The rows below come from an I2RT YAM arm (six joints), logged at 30 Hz.
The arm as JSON. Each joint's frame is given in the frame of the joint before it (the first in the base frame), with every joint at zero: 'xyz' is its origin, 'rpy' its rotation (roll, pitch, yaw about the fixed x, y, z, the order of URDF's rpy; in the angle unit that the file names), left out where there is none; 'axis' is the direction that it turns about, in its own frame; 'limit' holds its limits. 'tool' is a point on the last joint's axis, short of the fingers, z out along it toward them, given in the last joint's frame.
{
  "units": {
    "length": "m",
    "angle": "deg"
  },
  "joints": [
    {
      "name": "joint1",
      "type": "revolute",
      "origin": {
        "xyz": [
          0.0,
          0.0,
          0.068
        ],
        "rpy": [
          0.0,
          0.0,
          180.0
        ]
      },
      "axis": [
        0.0,
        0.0,
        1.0
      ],
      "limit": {
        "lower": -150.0,
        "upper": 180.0
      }
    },
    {
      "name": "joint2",
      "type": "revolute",
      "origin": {
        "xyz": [
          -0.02,
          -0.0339,
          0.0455
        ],
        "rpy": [
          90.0,
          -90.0,
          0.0
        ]
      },
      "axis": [
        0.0,
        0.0,
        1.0
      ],
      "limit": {
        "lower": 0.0,
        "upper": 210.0
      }
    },
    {
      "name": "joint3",
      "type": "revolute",
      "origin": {
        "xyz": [
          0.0,
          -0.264,
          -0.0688
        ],
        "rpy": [
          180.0,
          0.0,
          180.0
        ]
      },
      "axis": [
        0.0,
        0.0,
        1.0
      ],
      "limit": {
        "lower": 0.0,
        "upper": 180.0
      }
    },
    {
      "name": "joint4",
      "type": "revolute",
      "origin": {
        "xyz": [
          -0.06,
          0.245,
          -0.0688
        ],
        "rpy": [
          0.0,
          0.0,
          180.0
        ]
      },
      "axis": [
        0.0,
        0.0,
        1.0
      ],
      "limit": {
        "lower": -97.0,
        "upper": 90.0
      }
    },
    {
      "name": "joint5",
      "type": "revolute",
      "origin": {
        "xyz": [
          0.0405,
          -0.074,
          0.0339
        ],
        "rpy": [
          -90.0,
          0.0,
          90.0
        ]
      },
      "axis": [
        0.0,
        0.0,
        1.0
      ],
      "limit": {
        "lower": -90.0,
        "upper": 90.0
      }
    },
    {
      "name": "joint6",
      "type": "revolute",
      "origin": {
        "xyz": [
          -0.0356,
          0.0,
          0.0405
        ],
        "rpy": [
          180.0,
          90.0,
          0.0
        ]
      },
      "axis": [
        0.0,
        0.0,
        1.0
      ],
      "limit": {
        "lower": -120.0,
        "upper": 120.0
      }
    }
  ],
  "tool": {
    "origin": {
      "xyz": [
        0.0,
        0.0,
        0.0
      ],
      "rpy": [
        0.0,
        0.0,
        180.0
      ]
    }
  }
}
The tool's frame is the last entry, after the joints.
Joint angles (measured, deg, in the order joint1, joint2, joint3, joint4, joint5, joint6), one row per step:
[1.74, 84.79, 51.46, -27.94, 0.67, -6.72]
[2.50, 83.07, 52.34, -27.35, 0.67, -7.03]
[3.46, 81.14, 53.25, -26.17, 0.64, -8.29]
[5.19, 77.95, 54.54, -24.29, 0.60, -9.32]
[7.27, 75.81, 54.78, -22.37, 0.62, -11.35]
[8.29, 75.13, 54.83, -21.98, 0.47, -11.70]
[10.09, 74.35, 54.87, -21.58, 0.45, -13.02]
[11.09, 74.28, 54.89, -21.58, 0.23, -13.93]
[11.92, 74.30, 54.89, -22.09, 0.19, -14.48]
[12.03, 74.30, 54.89, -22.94, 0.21, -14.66]
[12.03, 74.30, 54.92, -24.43, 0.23, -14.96]
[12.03, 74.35, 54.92, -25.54, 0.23, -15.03]
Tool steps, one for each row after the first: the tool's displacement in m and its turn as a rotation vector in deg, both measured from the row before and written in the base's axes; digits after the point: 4 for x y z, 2 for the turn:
[0.0008, 0.0038, 0.0131, -0.04, -3.19, 1.03]
[0.0007, 0.0049, 0.0151, -0.47, -4.04, 2.02]
[-0.0016, 0.0086, 0.0243, -0.14, -6.38, 2.55]
[-0.0033, 0.0101, 0.0139, -0.96, -4.41, 3.51]
[-0.0019, 0.0050, 0.0040, 0.00, -1.13, 1.37]
[-0.0029, 0.0086, 0.0044, -0.77, -1.35, 2.69]
[-0.0011, 0.0049, 0.0004, -0.52, -0.18, 1.76]
[-0.0014, 0.0039, -0.0008, -0.49, 0.44, 1.22]
[-0.0012, 0.0003, -0.0012, -0.32, 0.80, 0.22]
[-0.0019, -0.0004, -0.0019, -0.53, 1.38, 0.19]
[-0.0013, -0.0003, -0.0017, -0.29, 1.12, 0.05]

